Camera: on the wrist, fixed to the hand. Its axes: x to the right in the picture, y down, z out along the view.
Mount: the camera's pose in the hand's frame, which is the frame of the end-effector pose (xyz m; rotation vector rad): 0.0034 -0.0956 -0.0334 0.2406 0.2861 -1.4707
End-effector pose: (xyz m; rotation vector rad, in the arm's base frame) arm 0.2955 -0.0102 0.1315 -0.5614 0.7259 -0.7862
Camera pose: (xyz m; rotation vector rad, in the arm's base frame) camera 0.2310 -0.0751 0.1749 -0.7340 0.3603 -2.3178
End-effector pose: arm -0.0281 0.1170 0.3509 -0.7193 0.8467 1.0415
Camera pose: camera 0.0537 0.0579 0.3420 -1.0084 0.4387 -0.4767
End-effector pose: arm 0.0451 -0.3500 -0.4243 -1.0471 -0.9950 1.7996
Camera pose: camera 0.0984 -0.3049 -0.3509 -0.1812 -0.9057 0.4955
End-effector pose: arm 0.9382 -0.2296 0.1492 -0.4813 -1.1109 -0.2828
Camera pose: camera 0.9229 -0.3289 0.1622 0.6722 -1.0156 -1.4193
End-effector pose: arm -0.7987 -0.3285 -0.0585 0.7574 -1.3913 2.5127
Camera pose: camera -0.7768 -0.2485 -0.0003 0.8962 -0.1501 1.4466
